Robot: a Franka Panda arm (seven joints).
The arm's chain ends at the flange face. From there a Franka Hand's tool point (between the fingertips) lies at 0.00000 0.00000 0.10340 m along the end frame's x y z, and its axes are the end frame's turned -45 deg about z.
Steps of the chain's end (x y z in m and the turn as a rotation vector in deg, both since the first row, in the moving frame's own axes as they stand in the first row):
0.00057, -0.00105, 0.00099, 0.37, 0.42, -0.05
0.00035, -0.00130, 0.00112, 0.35, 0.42, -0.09
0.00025, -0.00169, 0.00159, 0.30, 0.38, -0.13
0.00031, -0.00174, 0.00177, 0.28, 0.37, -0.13
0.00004, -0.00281, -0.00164, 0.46, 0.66, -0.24
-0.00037, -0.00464, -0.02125, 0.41, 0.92, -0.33
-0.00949, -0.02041, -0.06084, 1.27, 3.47, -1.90
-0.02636, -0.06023, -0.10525, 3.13, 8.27, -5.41
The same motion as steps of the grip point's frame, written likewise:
0.00215, -0.00028, 0.00099, -0.04, 0.56, -0.05
0.00215, -0.00058, 0.00112, -0.05, 0.54, -0.09
0.00224, -0.00092, 0.00159, -0.06, 0.48, -0.13
0.00228, -0.00090, 0.00177, -0.06, 0.46, -0.13
0.00344, -0.00171, -0.00165, -0.14, 0.79, -0.24
0.00472, -0.00290, -0.02127, -0.36, 0.94, -0.33
0.01381, -0.01844, -0.06105, -1.56, 3.35, -1.90
0.03873, -0.05539, -0.10648, -3.63, 8.06, -5.41

